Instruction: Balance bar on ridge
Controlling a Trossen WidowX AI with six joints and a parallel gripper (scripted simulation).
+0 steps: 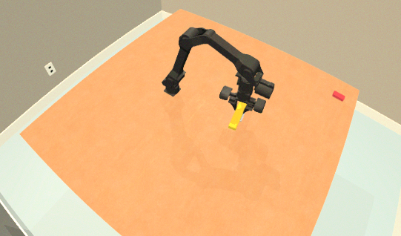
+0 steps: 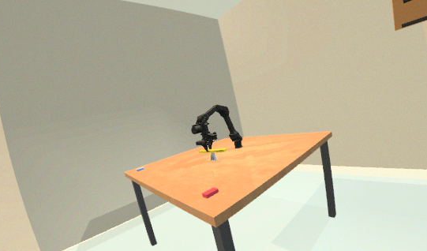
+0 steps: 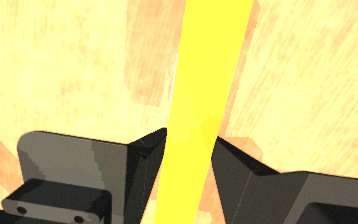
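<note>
Now: gripper tip 1 cm past the yellow bar and 3 cm to the right of it. Round my gripper tip: red block (39 cm ahead, 47 cm to the left, 6 cm below); then blue piece (39 cm ahead, 53 cm to the right, 6 cm below).
</note>
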